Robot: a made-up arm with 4 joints. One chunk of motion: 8 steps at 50 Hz.
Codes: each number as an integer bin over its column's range. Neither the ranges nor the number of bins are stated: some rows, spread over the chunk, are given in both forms.
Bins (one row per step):
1: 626 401 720 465 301 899
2: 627 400 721 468 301 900
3: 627 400 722 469 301 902
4: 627 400 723 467 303 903
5: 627 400 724 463 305 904
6: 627 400 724 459 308 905
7: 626 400 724 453 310 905
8: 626 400 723 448 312 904
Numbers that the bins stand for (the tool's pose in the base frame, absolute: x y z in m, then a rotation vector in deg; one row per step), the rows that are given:
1: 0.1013 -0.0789 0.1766 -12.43 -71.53 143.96
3: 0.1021 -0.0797 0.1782 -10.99 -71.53 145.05
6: 0.1021 -0.0797 0.1798 -14.59 -69.01 146.13
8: 0.1013 -0.0797 0.1790 -18.56 -67.57 145.77
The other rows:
2: 0.1021 -0.0797 0.1774 -11.35 -71.53 144.32
4: 0.1021 -0.0797 0.1790 -11.71 -70.81 145.41
5: 0.1021 -0.0797 0.1798 -13.15 -70.09 145.77
7: 0.1013 -0.0797 0.1798 -16.76 -68.29 146.13

